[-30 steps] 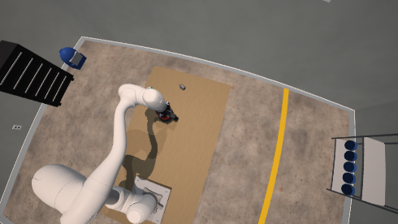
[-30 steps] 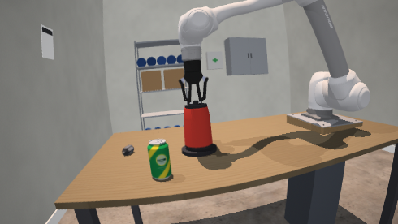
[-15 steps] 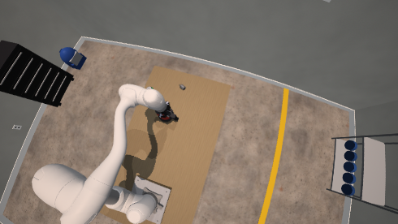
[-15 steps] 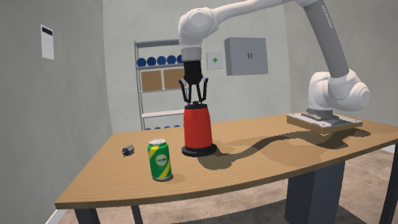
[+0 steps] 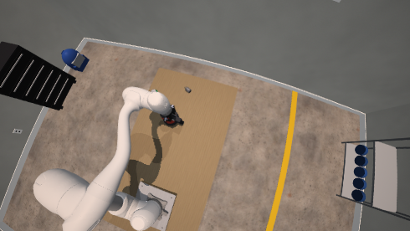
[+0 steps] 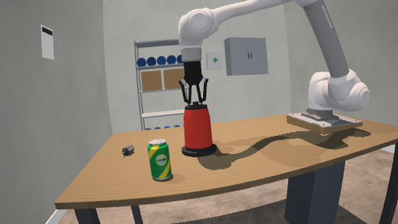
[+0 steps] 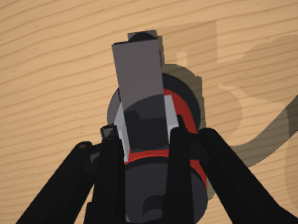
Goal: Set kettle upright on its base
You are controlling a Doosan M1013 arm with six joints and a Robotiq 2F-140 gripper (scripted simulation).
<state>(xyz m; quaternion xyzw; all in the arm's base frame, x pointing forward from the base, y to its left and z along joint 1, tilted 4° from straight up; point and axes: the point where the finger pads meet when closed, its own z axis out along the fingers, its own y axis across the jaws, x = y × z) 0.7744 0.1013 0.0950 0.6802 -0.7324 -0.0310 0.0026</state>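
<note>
The red kettle is 5 cm below my hand and 3 cm to the left of it. From my hand the other things lie so: yellow can 29 cm to the left, 16 cm ahead, 10 cm below; small dark object 33 cm ahead, 15 cm below, 3 cm to the left; round black base 15 cm below, 7 cm to the left.
</note>
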